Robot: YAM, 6 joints.
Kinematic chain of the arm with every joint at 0, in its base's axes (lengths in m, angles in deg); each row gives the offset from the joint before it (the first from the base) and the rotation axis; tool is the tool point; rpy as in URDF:
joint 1: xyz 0 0 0.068 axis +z
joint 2: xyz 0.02 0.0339 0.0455 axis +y
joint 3: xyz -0.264 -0.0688 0 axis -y
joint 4: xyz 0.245 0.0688 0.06 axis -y
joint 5: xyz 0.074 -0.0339 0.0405 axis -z
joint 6: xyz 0.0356 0 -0.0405 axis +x
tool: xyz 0 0 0 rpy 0 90 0
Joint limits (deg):
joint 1: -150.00..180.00
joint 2: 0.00..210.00
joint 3: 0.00..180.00
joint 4: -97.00..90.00
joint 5: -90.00..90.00
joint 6: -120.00..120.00
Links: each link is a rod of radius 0.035 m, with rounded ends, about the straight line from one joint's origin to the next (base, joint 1, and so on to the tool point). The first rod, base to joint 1, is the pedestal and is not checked.
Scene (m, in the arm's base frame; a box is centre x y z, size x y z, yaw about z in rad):
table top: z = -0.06
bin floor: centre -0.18 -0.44 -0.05 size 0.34 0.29 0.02 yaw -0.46
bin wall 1: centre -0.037 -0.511 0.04 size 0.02 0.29 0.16 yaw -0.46
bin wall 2: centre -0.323 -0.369 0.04 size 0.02 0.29 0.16 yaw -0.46
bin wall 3: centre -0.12 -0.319 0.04 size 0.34 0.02 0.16 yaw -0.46
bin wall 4: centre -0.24 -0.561 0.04 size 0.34 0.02 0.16 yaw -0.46
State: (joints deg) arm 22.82 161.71 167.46 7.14 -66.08 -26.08
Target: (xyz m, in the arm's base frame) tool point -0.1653 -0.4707 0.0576
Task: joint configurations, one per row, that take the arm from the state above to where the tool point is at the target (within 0.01 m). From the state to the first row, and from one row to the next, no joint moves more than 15 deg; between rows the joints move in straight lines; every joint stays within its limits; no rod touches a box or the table.
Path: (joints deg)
1: 9.21 158.29 161.78 4.14 -66.73 -26.08
2: -4.39 154.87 156.09 1.13 -67.37 -26.08
3: -18.00 151.45 150.41 -1.87 -68.02 -26.08
4: -31.61 148.04 144.72 -4.87 -68.66 -26.08
5: -45.22 144.62 139.04 -7.88 -69.31 -26.08
6: -58.82 141.20 133.36 -10.88 -69.95 -26.08
7: -72.43 137.78 127.67 -13.88 -70.60 -26.08
8: -86.04 134.36 121.99 -16.89 -71.24 -26.08
9: -99.65 130.94 116.30 -19.89 -71.89 -26.08
10: -113.25 127.52 110.62 -22.89 -72.54 -26.08
11: -113.23 137.23 107.42 -22.74 -71.71 -26.08
12: -113.22 146.94 104.22 -22.59 -70.89 -26.08

